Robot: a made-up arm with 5 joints. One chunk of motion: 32 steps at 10 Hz.
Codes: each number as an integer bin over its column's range. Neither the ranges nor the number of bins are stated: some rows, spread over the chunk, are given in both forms.
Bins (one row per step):
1: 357 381 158 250 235
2: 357 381 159 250 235
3: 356 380 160 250 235
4: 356 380 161 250 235
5: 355 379 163 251 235
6: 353 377 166 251 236
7: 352 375 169 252 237
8: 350 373 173 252 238
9: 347 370 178 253 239
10: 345 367 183 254 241
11: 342 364 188 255 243
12: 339 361 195 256 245
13: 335 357 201 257 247
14: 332 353 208 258 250
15: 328 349 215 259 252
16: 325 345 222 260 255
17: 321 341 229 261 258
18: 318 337 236 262 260
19: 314 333 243 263 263
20: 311 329 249 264 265
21: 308 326 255 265 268
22: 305 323 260 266 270
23: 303 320 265 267 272
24: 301 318 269 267 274
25: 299 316 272 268 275
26: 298 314 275 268 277
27: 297 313 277 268 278
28: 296 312 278 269 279
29: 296 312 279 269 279
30: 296 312 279 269 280
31: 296 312 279 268 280
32: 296 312 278 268 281
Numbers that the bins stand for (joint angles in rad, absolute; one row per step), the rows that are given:
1: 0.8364 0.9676 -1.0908 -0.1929 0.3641
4: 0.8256 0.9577 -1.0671 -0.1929 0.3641
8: 0.7608 0.8881 -0.9723 -0.1755 0.3796
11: 0.6744 0.7986 -0.8537 -0.1494 0.4054
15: 0.5232 0.6495 -0.6402 -0.1145 0.4519
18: 0.4151 0.5302 -0.4742 -0.0884 0.4932
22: 0.2747 0.3910 -0.2844 -0.0536 0.5449
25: 0.2099 0.3214 -0.1895 -0.0361 0.5707
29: 0.1775 0.2817 -0.1342 -0.0274 0.5914
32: 0.1775 0.2817 -0.1421 -0.0361 0.6017
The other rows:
2: 0.8364 0.9676 -1.0829 -0.1929 0.3641
3: 0.8256 0.9577 -1.0750 -0.1929 0.3641
5: 0.8148 0.9477 -1.0513 -0.1842 0.3641
6: 0.7932 0.9279 -1.0276 -0.1842 0.3693
7: 0.7824 0.9080 -1.0039 -0.1755 0.3744
9: 0.7284 0.8583 -0.9327 -0.1668 0.3848
10: 0.7068 0.8285 -0.8932 -0.1581 0.3951
12: 0.6420 0.7688 -0.7983 -0.1406 0.4158
13: 0.5988 0.7290 -0.7509 -0.1319 0.4261
14: 0.5664 0.6893 -0.6955 -0.1232 0.4416
16: 0.4908 0.6097 -0.5849 -0.1058 0.4674
17: 0.4476 0.5700 -0.5295 -0.0971 0.4829
19: 0.3719 0.4905 -0.4188 -0.0797 0.5087
20: 0.3395 0.4507 -0.3714 -0.0710 0.5191
21: 0.3071 0.4209 -0.3240 -0.0623 0.5346
23: 0.2531 0.3612 -0.2449 -0.0449 0.5552
24: 0.2315 0.3413 -0.2133 -0.0449 0.5656
26: 0.1991 0.3016 -0.1658 -0.0361 0.5811
27: 0.1883 0.2916 -0.1500 -0.0361 0.5862
28: 0.1775 0.2817 -0.1421 -0.0274 0.5914
30: 0.1775 0.2817 -0.1342 -0.0274 0.5966
31: 0.1775 0.2817 -0.1342 -0.0361 0.5966

